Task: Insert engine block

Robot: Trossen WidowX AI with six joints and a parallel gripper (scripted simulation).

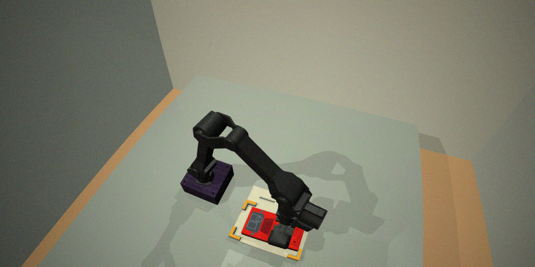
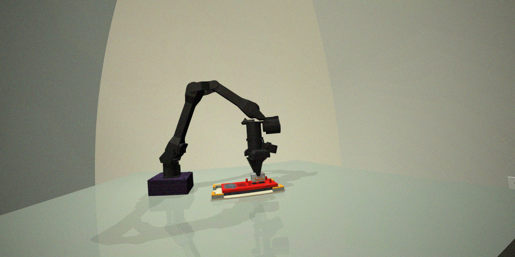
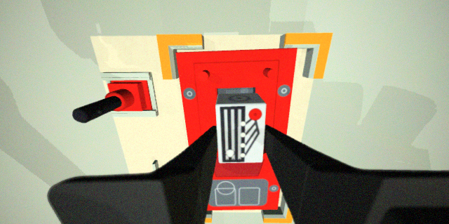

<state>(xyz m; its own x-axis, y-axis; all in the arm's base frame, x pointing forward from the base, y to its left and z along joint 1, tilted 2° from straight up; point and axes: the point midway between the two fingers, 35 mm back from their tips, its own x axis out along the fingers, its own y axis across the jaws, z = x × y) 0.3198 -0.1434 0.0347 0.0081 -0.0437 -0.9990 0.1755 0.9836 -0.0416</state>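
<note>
Right now the engine block is 10 mm below my gripper tip. Round my gripper tip: black upright peg (40 mm ahead, 110 mm to the left, 20 mm below).
</note>
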